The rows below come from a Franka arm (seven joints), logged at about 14 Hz.
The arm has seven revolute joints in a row. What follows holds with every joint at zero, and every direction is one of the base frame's. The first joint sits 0.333 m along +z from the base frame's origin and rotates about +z. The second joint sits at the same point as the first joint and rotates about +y. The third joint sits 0.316 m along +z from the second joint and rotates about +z. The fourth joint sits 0.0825 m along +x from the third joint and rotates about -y. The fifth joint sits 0.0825 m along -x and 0.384 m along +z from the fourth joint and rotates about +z. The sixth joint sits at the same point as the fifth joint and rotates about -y. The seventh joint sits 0.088 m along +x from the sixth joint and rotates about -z. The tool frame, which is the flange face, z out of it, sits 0.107 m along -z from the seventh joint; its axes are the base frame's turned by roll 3.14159, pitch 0 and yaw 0 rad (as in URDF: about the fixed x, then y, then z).
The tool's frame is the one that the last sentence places.
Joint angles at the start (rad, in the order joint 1, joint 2, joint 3, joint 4, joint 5, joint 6, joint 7):
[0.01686 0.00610 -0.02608 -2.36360 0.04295 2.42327 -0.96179]
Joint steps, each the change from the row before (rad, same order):
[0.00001 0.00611 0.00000 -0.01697 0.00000 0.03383 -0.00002]
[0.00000 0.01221 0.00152 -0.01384 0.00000 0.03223 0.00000]
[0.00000 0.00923 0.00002 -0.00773 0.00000 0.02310 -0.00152]
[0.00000 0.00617 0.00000 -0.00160 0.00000 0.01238 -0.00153]
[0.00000 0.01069 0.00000 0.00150 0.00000 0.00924 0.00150]
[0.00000 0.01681 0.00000 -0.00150 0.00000 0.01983 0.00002]
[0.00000 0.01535 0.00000 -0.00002 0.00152 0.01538 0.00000]
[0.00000 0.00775 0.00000 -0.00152 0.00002 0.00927 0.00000]
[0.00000 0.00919 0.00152 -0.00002 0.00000 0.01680 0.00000]
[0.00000 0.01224 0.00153 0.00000 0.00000 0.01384 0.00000]
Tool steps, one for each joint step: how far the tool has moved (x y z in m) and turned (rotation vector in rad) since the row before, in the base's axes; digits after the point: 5 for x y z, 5 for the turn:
[-0.00210 -0.00018 -0.00700 -0.00131 -0.01071 -0.00097]
[-0.00151 0.00058 -0.00880 -0.00136 -0.00614 0.00060]
[-0.00050 -0.00013 -0.00558 -0.00113 -0.00615 0.00090]
[0.00052 -0.00008 -0.00255 -0.00071 -0.00463 0.00119]
[0.00111 -0.00007 -0.00387 -0.00044 -0.00001 -0.00174]
[0.00085 -0.00014 -0.00714 -0.00108 -0.00150 -0.00053]
[0.00087 -0.00014 -0.00626 0.00003 0.00000 -0.00158]
[0.00001 -0.00007 -0.00361 -0.00051 0.00001 -0.00025]
[0.00119 0.00065 -0.00302 -0.00072 -0.00757 0.00110]
[0.00070 0.00068 -0.00484 -0.00061 -0.00158 0.00119]

